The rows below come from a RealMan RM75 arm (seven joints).
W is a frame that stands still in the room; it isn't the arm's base.
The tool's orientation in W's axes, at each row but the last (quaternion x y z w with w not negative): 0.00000, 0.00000, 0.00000, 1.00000; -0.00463, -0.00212, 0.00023, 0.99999; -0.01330, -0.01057, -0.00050, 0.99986; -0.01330, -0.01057, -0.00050, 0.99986; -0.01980, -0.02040, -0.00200, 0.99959
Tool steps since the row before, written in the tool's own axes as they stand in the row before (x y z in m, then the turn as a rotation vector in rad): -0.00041, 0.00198, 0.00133, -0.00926, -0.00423, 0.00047; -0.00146, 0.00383, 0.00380, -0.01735, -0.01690, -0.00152; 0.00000, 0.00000, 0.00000, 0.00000, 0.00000, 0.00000; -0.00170, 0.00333, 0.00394, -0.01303, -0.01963, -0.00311; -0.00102, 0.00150, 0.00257, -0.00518, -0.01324, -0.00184
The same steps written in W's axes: -0.00041, 0.00198, 0.00133, -0.00926, -0.00423, 0.00047; -0.00148, 0.00386, 0.00376, -0.01734, -0.01692, -0.00144; 0.00000, 0.00000, 0.00000, 0.00000, 0.00000, 0.00000; -0.00178, 0.00343, 0.00381, -0.01299, -0.01970, -0.00286; -0.00112, 0.00160, 0.00246, -0.00516, -0.01329, -0.00153
